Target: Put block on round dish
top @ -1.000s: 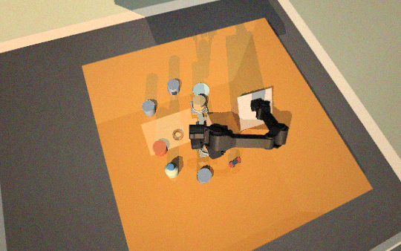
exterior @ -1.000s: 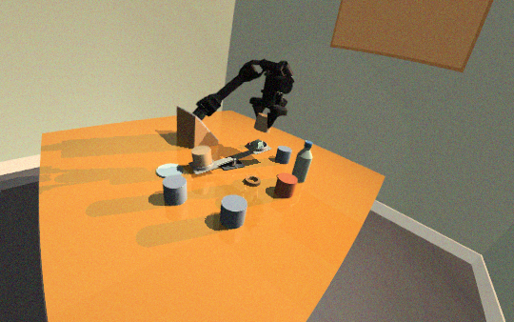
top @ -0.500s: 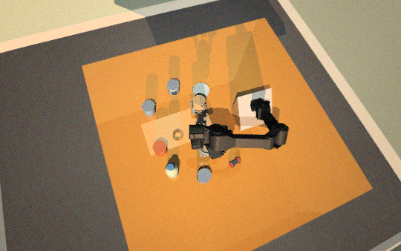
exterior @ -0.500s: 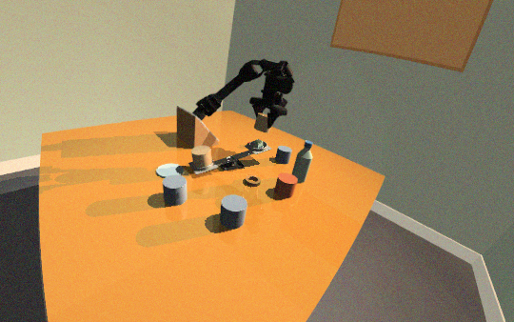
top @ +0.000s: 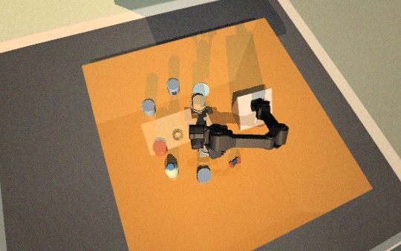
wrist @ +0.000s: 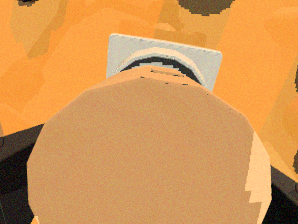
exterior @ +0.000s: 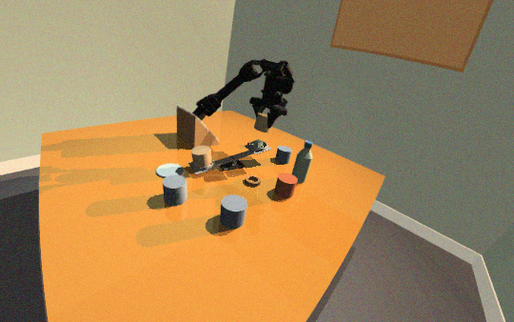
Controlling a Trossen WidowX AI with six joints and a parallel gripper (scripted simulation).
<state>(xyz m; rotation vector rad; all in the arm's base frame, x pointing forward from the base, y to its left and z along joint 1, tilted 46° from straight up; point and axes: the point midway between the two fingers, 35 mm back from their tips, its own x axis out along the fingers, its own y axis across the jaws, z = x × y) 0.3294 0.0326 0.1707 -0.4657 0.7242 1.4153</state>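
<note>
The red toy car lies 130 mm behind my gripper tip, 100 mm to the left of it and 160 mm below it. The rest, counted from my gripper tip: greenish block (10 mm to the right, 90 mm below); tan cup (20 mm to the left, 10 mm above); balance beam (20 mm behind, 140 mm to the right, 130 mm below).
</note>
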